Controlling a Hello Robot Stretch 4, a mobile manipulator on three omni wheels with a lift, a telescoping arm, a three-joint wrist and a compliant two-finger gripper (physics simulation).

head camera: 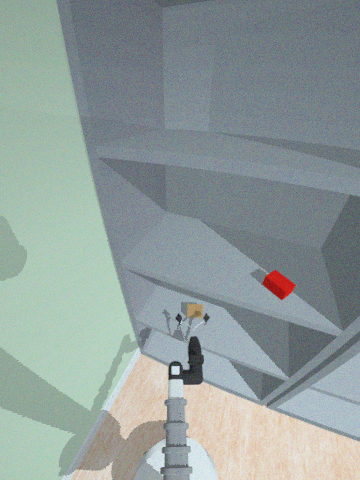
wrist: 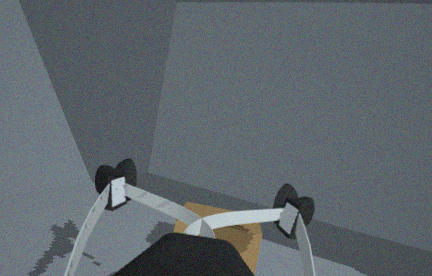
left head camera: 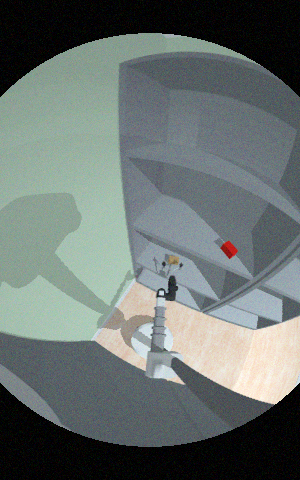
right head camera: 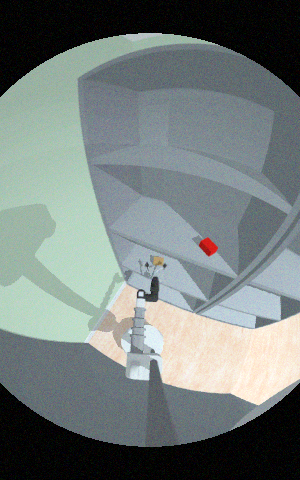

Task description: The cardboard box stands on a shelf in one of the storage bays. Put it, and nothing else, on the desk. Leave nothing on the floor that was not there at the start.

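Places are measured from the robot's base along level axes (x left, y back, z up), in millimetres.
Where they show: gripper, fingertip midpoint: (head camera: 192,313) (wrist: 206,188) (left head camera: 172,261) (right head camera: 155,262).
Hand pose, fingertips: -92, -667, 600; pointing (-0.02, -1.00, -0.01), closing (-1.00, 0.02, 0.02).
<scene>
Each offset is from my fingertips to the top centre of the thing, as dx, dy, dz. Level surfaces: height alone.
The cardboard box @(-23, -62, -44) (head camera: 195,309) (left head camera: 174,259) (right head camera: 158,260) (wrist: 256,247) is a small tan box standing on a low grey shelf @(dz -95) (head camera: 156,300) in the storage unit. My gripper (head camera: 193,318) (left head camera: 172,265) (right head camera: 156,266) (wrist: 206,188) is open, its two dark fingertips wide apart and inside the same bay. In the head view the fingertips show at the box's near side, one to each side of it. In the wrist view the box is low in the picture, partly hidden by the finger bands and the black gripper body. The desk does not show in these views.
A red block @(-290, +128, +408) (head camera: 279,285) (left head camera: 229,249) (right head camera: 208,246) stands on the shelf above, to the right. A green wall (head camera: 45,200) runs close along the left. A grey upright divider (head camera: 305,369) bounds the bays on the right. The shelf board above overhangs the box's bay.
</scene>
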